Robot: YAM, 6 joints.
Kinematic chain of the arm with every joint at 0, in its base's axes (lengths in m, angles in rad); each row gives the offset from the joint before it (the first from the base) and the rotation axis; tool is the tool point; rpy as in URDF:
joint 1: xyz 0 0 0.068 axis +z
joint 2: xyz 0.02 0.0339 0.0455 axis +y
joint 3: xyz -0.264 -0.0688 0 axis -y
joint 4: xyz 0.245 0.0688 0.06 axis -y
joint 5: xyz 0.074 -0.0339 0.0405 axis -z
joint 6: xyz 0.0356 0 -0.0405 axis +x
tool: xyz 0 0 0 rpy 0 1.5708 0
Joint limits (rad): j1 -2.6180..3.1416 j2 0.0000..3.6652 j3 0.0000..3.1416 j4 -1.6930..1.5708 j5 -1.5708..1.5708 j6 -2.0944..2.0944
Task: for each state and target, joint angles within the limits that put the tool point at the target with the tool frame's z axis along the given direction. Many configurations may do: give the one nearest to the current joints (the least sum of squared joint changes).
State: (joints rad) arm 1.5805 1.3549 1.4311 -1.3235 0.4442 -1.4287
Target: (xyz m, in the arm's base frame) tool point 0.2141 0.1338 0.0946 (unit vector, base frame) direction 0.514 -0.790 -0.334
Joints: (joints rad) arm 0.6910 1.9041 0.8346 -0.8123 1.2123 -1.4287
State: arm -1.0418 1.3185 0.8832 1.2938 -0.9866 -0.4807
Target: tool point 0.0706 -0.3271 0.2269 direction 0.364 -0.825 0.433
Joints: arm -1.3796 1.7787 0.6672 1.5692 -0.2019 -0.4807
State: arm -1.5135 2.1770 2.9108 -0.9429 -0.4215 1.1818
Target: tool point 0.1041 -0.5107 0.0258 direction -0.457 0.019 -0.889
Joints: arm -1.3396 3.0678 2.8188 -1.4596 0.4563 1.1818
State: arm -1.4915 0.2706 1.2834 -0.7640 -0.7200 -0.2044
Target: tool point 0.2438 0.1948 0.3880 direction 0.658 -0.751 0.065
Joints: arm -2.3536 0.0017 1.8375 -1.0752 -1.4764 -0.2044
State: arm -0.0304 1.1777 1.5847 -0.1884 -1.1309 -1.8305
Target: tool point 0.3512 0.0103 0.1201 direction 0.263 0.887 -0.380
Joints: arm -0.0621 1.9330 0.9964 -0.1347 -1.1232 -1.8305
